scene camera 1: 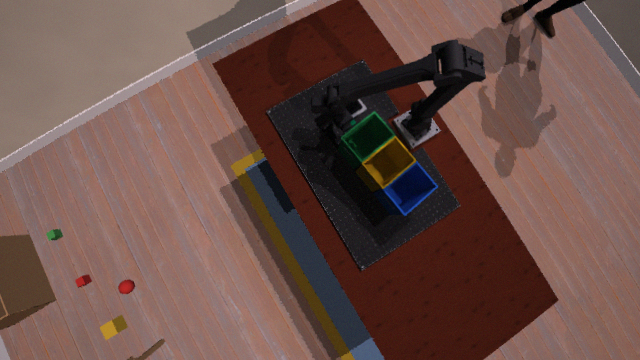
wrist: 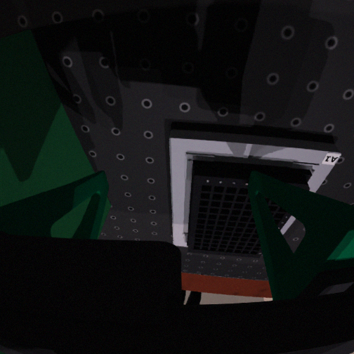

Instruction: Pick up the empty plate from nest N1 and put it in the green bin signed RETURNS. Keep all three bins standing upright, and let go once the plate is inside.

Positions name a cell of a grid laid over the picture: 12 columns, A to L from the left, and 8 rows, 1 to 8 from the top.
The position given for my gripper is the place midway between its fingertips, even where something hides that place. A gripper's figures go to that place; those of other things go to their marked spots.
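Labels:
The black plate (wrist: H6) is 0.19 m from the lens, and the green bin (wrist: B4) is 0.15 m from the lens. A pale nest (wrist: H4) is 0.14 m from the lens, while my own gripper (wrist: G5) is 0.13 m from the lens. As for the pale nest and the black plate, their marked spots are 0.08 m apart.

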